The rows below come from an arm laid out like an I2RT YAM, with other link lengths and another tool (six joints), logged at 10 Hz.
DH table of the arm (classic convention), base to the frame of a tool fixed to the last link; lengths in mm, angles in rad. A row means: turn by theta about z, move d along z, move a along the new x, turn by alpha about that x. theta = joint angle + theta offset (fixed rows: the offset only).
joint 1: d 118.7  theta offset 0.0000  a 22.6  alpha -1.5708
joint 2: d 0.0  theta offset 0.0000  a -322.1  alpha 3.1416
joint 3: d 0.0  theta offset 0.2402  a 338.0  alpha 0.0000
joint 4: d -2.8  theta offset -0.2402  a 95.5  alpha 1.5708
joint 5: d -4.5  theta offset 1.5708  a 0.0  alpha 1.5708
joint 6: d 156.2  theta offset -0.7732  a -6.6  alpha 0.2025
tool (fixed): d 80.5  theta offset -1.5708  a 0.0  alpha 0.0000
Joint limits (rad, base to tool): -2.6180..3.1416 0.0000..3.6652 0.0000..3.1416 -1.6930..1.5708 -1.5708..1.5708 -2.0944..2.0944
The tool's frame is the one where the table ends.
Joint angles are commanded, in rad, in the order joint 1, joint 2, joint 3, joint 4, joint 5, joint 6. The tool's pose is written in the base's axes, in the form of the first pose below.
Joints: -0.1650 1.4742 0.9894 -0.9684 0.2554 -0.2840
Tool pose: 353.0, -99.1, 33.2, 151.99, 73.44, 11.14
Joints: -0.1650 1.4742 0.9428 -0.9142 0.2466 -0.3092
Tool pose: 351.3, -96.7, 17.9, 151.33, 75.43, 11.73
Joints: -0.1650 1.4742 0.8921 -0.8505 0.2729 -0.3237
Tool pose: 348.8, -102.5, 3.4, 149.47, 75.75, 10.97
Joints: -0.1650 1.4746 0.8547 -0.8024 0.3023 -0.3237
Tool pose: 346.4, -108.9, -6.6, 148.05, 74.90, 10.10
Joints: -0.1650 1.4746 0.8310 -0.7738 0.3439 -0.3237
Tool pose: 343.1, -118.0, -11.3, 146.34, 73.89, 8.26
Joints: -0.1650 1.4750 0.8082 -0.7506 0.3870 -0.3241
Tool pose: 338.0, -127.0, -15.6, 144.69, 72.97, 6.05
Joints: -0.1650 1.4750 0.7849 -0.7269 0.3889 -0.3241
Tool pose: 334.8, -126.9, -22.6, 144.61, 72.92, 5.98
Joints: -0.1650 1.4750 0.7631 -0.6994 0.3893 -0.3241
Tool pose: 333.3, -126.8, -28.8, 144.43, 72.77, 6.33
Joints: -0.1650 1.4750 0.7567 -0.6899 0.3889 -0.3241
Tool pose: 333.3, -126.7, -30.6, 144.36, 72.71, 6.55
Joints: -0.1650 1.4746 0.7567 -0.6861 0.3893 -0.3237
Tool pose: 334.5, -127.0, -30.2, 144.23, 72.57, 6.80
